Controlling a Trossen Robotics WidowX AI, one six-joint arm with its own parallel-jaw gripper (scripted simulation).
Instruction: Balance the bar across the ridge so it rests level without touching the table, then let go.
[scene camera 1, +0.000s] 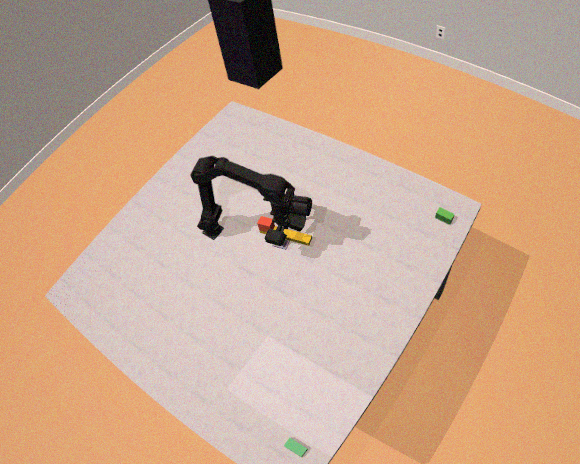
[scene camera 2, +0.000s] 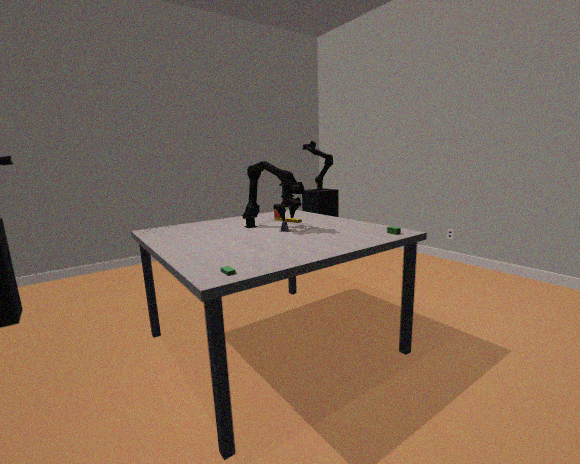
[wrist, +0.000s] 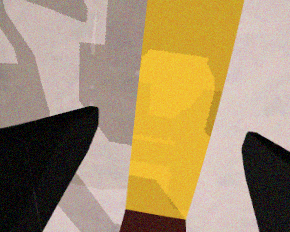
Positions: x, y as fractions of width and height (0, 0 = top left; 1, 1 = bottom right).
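Note:
Gripper (scene camera 1: 0.49, 0.51) open, holding nothing. Same gripper (wrist: 0.59, 0.55). Bar (wrist: 0.64, 0.25).

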